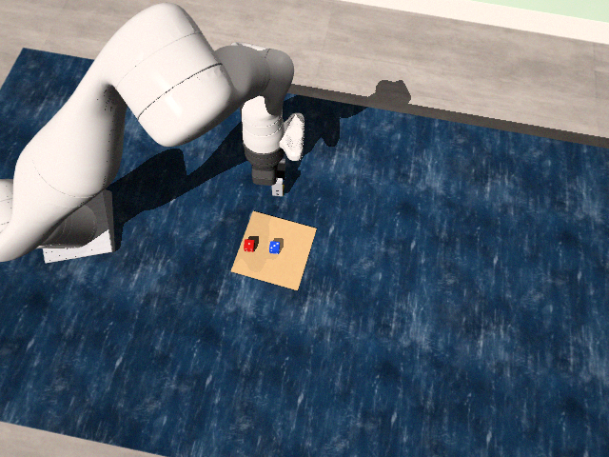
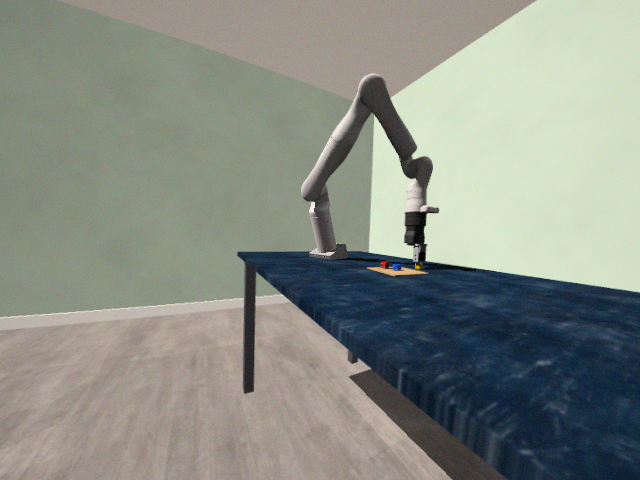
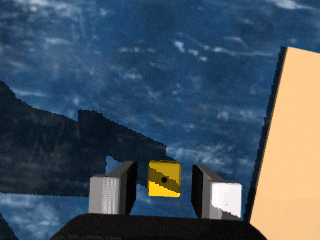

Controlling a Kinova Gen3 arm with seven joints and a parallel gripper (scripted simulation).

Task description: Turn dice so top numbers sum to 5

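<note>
Now: hand 3 cm above the yellow die. Round my hand: red die: 2 cm behind, 14 cm to the right, 3 cm below; blue die: 3 cm ahead, 13 cm to the right, 3 cm below; tan mat: 3 cm ahead, 13 cm to the right, 4 cm below.
</note>
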